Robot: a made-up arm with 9 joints. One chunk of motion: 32 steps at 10 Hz.
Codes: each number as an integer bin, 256 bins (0 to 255) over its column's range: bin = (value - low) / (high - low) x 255, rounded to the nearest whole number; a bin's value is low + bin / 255 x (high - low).
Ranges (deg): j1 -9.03..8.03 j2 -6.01..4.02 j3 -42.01..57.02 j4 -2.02..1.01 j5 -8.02..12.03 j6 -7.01..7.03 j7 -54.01..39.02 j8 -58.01..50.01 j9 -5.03..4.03
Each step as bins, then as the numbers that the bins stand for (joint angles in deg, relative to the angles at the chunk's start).
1 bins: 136 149 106 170 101 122 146 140 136
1 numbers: 0.07 -0.15 -0.84 0.00 -0.08 -0.29 -0.75 1.30 -0.20
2 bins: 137 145 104 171 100 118 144 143 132
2 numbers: 0.14 -0.31 -1.62 0.01 -0.16 -0.51 -1.48 2.57 -0.34
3 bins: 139 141 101 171 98 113 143 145 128
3 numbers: 0.27 -0.46 -2.79 0.01 -0.31 -0.79 -1.84 3.41 -0.48
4 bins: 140 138 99 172 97 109 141 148 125
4 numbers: 0.34 -0.58 -3.56 0.02 -0.39 -1.01 -2.57 4.68 -0.59
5 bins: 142 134 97 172 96 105 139 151 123
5 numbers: 0.47 -0.74 -4.34 0.02 -0.47 -1.23 -3.30 5.95 -0.66
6 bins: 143 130 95 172 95 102 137 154 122
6 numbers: 0.54 -0.90 -5.12 0.02 -0.55 -1.39 -4.03 7.23 -0.70
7 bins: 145 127 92 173 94 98 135 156 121
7 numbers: 0.67 -1.01 -6.28 0.04 -0.63 -1.61 -4.76 8.07 -0.73
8 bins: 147 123 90 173 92 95 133 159 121
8 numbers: 0.80 -1.17 -7.06 0.04 -0.79 -1.78 -5.49 9.34 -0.73
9 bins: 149 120 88 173 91 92 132 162 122
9 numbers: 0.94 -1.29 -7.83 0.04 -0.86 -1.94 -5.85 10.61 -0.70
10 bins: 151 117 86 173 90 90 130 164 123
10 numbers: 1.07 -1.41 -8.61 0.04 -0.94 -2.05 -6.58 11.46 -0.66
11 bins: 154 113 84 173 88 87 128 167 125
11 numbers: 1.27 -1.57 -9.39 0.04 -1.10 -2.22 -7.31 12.73 -0.59
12 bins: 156 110 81 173 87 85 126 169 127
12 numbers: 1.41 -1.68 -10.55 0.04 -1.18 -2.33 -8.04 13.58 -0.52
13 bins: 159 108 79 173 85 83 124 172 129
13 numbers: 1.61 -1.76 -11.33 0.04 -1.34 -2.44 -8.77 14.85 -0.45
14 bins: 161 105 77 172 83 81 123 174 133
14 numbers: 1.74 -1.88 -12.11 0.02 -1.49 -2.55 -9.14 15.70 -0.30
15 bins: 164 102 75 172 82 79 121 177 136
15 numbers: 1.94 -2.00 -12.88 0.02 -1.57 -2.66 -9.87 16.97 -0.20
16 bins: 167 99 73 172 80 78 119 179 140
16 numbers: 2.14 -2.12 -13.66 0.02 -1.73 -2.72 -10.60 17.82 -0.06
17 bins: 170 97 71 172 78 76 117 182 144
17 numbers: 2.34 -2.19 -14.44 0.02 -1.89 -2.83 -11.33 19.09 0.09
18 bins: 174 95 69 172 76 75 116 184 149
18 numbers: 2.61 -2.27 -15.21 0.02 -2.04 -2.88 -11.69 19.93 0.26
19 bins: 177 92 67 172 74 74 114 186 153
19 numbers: 2.81 -2.39 -15.99 0.02 -2.20 -2.94 -12.42 20.78 0.41
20 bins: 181 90 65 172 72 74 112 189 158
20 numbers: 3.08 -2.47 -16.77 0.02 -2.36 -2.94 -13.15 22.05 0.58
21 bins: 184 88 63 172 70 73 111 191 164
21 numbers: 3.28 -2.55 -17.54 0.02 -2.52 -2.99 -13.51 22.90 0.80
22 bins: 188 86 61 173 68 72 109 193 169
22 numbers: 3.55 -2.63 -18.32 0.04 -2.67 -3.05 -14.24 23.75 0.97
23 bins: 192 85 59 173 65 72 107 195 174
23 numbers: 3.82 -2.67 -19.10 0.04 -2.91 -3.05 -14.97 24.59 1.15
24 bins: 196 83 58 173 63 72 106 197 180
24 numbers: 4.08 -2.75 -19.49 0.04 -3.07 -3.05 -15.34 25.44 1.37
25 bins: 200 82 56 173 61 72 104 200 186
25 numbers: 4.35 -2.78 -20.26 0.04 -3.22 -3.05 -16.07 26.71 1.58
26 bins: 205 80 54 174 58 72 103 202 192
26 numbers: 4.68 -2.86 -21.04 0.05 -3.46 -3.05 -16.43 27.56 1.79
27 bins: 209 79 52 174 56 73 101 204 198
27 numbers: 4.95 -2.90 -21.82 0.05 -3.62 -2.99 -17.16 28.41 2.00
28 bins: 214 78 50 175 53 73 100 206 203
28 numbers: 5.29 -2.94 -22.59 0.06 -3.85 -2.99 -17.53 29.25 2.18
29 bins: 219 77 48 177 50 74 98 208 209
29 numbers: 5.62 -2.98 -23.37 0.08 -4.09 -2.94 -18.26 30.10 2.40
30 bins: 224 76 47 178 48 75 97 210 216
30 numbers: 5.96 -3.02 -23.76 0.10 -4.25 -2.88 -18.62 30.95 2.64
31 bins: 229 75 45 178 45 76 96 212 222
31 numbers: 6.29 -3.06 -24.53 0.10 -4.48 -2.83 -18.99 31.79 2.86
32 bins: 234 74 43 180 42 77 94 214 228
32 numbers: 6.63 -3.10 -25.31 0.12 -4.72 -2.77 -19.72 32.64 3.07
